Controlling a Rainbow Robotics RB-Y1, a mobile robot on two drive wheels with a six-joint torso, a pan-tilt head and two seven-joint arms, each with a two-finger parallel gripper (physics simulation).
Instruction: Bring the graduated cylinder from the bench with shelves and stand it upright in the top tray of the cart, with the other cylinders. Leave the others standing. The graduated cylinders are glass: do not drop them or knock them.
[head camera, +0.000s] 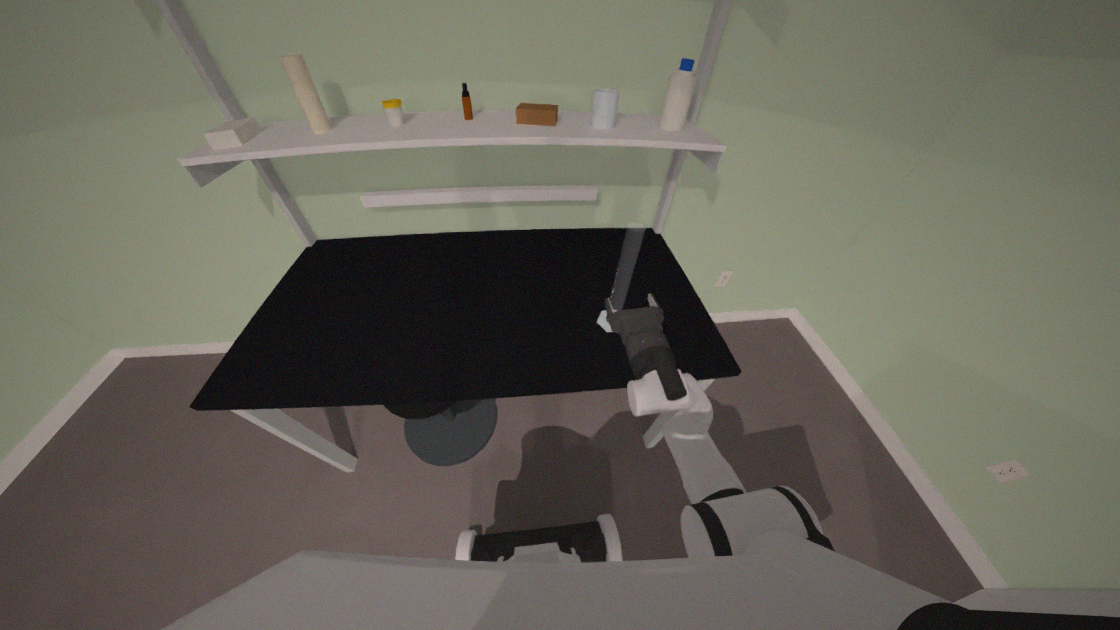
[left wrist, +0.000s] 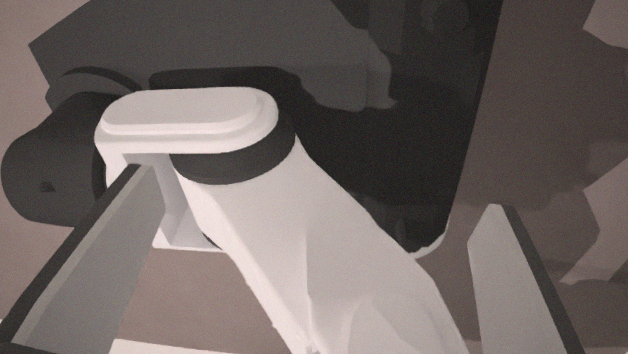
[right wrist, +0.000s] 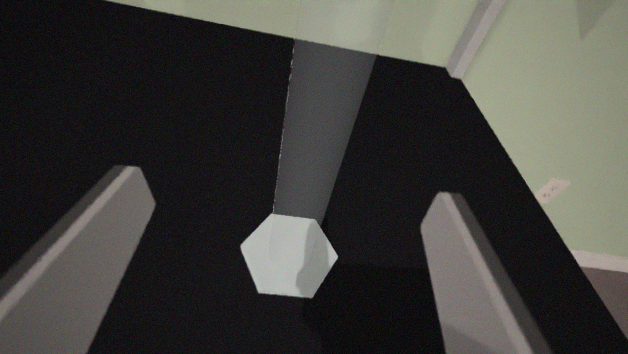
Scene:
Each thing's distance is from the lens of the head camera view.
my right gripper (head camera: 628, 298): 73 cm
glass graduated cylinder (head camera: 635, 231): 70 cm

